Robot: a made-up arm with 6 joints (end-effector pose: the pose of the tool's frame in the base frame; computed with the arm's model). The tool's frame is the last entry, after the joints. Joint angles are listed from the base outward.
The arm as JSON. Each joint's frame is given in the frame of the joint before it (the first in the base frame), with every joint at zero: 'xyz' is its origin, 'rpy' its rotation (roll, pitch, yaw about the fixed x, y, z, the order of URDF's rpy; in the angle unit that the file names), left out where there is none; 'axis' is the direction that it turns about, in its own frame. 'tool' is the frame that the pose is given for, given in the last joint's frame.
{
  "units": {
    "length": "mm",
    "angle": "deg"
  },
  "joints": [
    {
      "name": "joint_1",
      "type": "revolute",
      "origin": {
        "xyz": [
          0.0,
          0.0,
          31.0
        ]
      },
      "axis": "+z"
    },
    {
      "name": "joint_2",
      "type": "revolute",
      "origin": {
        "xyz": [
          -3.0,
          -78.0,
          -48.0
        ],
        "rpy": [
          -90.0,
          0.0,
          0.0
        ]
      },
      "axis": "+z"
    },
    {
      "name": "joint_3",
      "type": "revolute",
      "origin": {
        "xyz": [
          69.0,
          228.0,
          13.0
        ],
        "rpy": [
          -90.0,
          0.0,
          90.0
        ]
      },
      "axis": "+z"
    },
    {
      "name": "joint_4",
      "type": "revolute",
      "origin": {
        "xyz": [
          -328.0,
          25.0,
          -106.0
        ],
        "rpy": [
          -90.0,
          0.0,
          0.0
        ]
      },
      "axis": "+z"
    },
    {
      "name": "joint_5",
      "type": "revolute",
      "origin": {
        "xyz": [
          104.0,
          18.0,
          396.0
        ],
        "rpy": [
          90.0,
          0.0,
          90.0
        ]
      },
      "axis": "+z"
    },
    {
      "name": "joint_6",
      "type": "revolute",
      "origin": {
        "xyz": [
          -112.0,
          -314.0,
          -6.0
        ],
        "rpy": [
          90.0,
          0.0,
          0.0
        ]
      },
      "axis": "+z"
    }
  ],
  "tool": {
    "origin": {
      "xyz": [
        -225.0,
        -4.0,
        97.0
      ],
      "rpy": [
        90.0,
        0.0,
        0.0
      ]
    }
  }
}
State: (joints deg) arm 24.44 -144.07 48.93 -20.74 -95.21 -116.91
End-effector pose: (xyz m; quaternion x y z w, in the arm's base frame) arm 0.1798 -0.1770 -0.3928 0.1236 0.8126 -0.5208 0.2304
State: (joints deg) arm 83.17 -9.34 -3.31 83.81 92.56 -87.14
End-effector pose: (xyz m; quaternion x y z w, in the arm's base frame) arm 0.4697 0.4017 0.5424 0.4755 -0.4740 -0.5540 0.4923
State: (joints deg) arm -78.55 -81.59 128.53 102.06 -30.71 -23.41
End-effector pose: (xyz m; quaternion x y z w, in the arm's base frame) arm 0.0188 -0.0514 0.4317 -0.8182 0.4512 0.3247 0.1469
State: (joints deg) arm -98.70 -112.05 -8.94 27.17 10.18 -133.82
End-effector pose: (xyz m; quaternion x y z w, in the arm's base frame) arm -0.0984 0.0995 0.3945 0.4714 0.5034 -0.4632 0.5566
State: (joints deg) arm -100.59 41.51 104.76 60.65 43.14 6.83
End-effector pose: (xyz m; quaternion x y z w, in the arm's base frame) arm 0.2506 0.0408 -0.5038 -0.4616 0.1959 -0.4084 0.7627
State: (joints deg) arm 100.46 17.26 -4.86 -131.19 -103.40 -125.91
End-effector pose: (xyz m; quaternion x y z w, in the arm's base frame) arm 0.5553 0.4698 0.4260 0.2519 0.5177 0.0749 0.8142
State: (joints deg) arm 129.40 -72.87 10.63 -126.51 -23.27 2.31
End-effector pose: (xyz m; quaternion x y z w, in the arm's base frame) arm 0.3343 -0.2473 0.5005 -0.3666 0.2884 0.8346 0.2929
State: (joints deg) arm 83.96 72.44 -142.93 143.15 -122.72 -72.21
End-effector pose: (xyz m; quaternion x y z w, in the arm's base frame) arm -0.3945 -0.8129 -0.8556 0.0012 -0.5449 0.5691 0.6158
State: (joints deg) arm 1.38 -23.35 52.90 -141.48 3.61 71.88
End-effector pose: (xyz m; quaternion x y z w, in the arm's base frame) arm 0.3302 0.1983 0.0903 -0.1897 -0.8842 0.4187 0.0832
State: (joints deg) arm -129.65 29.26 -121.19 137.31 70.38 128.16
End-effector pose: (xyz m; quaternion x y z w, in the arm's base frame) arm 0.0565 0.6592 -0.6093 -0.0729 0.9844 0.1555 0.0384
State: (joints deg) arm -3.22 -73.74 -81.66 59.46 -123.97 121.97
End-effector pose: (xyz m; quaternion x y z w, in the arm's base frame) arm 0.7781 -0.2923 -0.3224 -0.4253 -0.3635 -0.1454 0.8160
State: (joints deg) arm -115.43 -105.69 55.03 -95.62 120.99 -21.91
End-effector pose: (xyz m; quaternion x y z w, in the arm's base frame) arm -0.4057 0.1330 -0.0580 0.0197 -0.0831 0.5706 0.8168
